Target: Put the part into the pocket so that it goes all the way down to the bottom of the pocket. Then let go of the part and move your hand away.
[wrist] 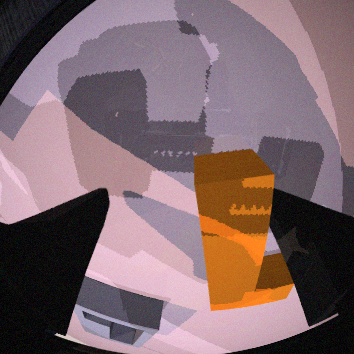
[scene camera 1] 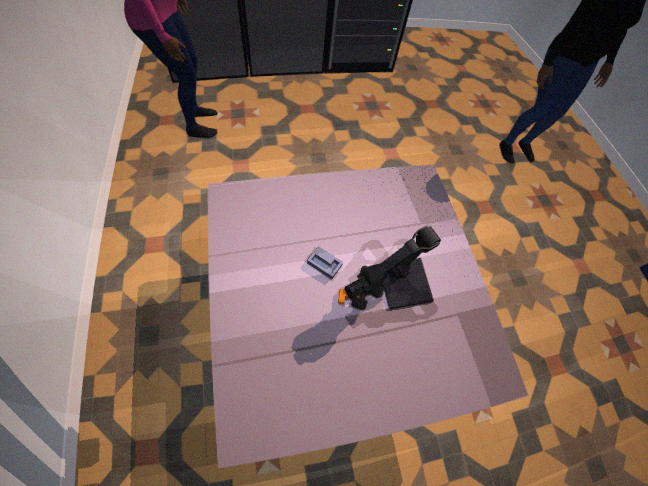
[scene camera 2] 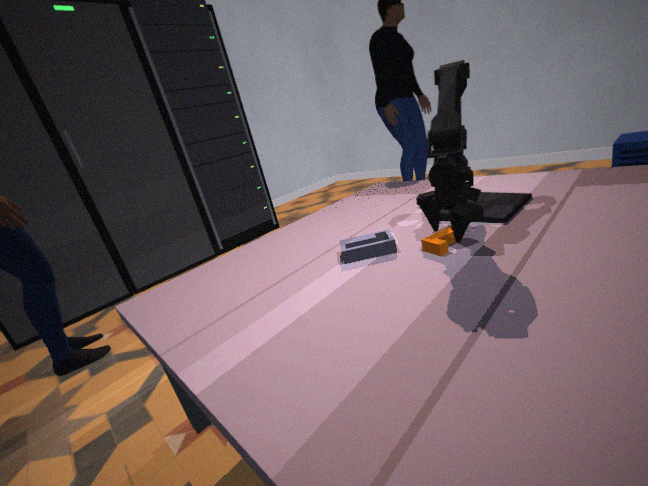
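Where they show: gripper, fingertip midpoint: [wrist: 186, 195] [scene camera 2: 446, 236]; arm's base at its link origin: [scene camera 1: 395, 272].
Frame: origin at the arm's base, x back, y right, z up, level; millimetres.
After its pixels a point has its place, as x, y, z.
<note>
The orange L-shaped part [scene camera 1: 341, 296] @[-285, -22, 6] [scene camera 2: 435, 246] @[-298, -28, -1] [wrist: 230, 235] @[-209, -36, 6] lies on the table. The grey-blue block with the pocket [scene camera 1: 329, 269] @[-282, 125, -18] [scene camera 2: 368, 253] @[-331, 136, -9] [wrist: 120, 305] @[-255, 99, -4] stands apart from it, and its pocket is open at the top with no part in it. My gripper [scene camera 1: 351, 298] @[-194, -23, -20] [scene camera 2: 448, 234] @[-194, -23, -20] [wrist: 186, 195] @[-194, -23, -20] is open and low over the part. In the wrist view the part's long bar shows between the fingers, nearer the right finger, which hides some of its short leg. Nothing is gripped.
The arm's black base plate [scene camera 1: 413, 292] @[40, -114, -7] [scene camera 2: 505, 205] @[5, -130, -9] sits behind the gripper on the pink table [scene camera 1: 272, 413] @[-710, -368, -23] [scene camera 2: 314, 418] @[-786, -19, -24]. Dark cabinets [scene camera 1: 286, 36] [scene camera 2: 83, 130] and two standing people [scene camera 1: 185, 62] [scene camera 1: 562, 88] are beyond the table's edges.
</note>
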